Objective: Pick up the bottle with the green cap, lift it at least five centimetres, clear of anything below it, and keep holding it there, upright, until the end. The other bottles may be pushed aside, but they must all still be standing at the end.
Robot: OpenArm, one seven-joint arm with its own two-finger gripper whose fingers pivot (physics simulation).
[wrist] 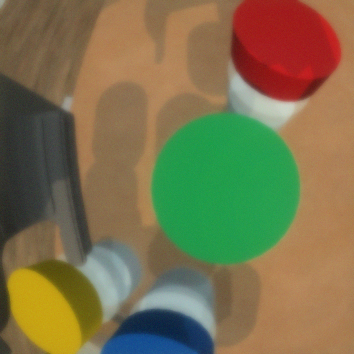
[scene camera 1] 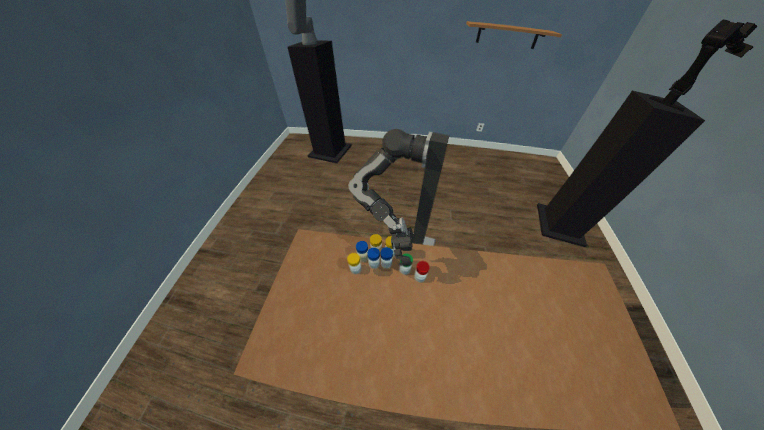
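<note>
A red-capped bottle (wrist: 277,62) is visible to me, and so is a yellow-capped bottle (wrist: 53,300).
</note>
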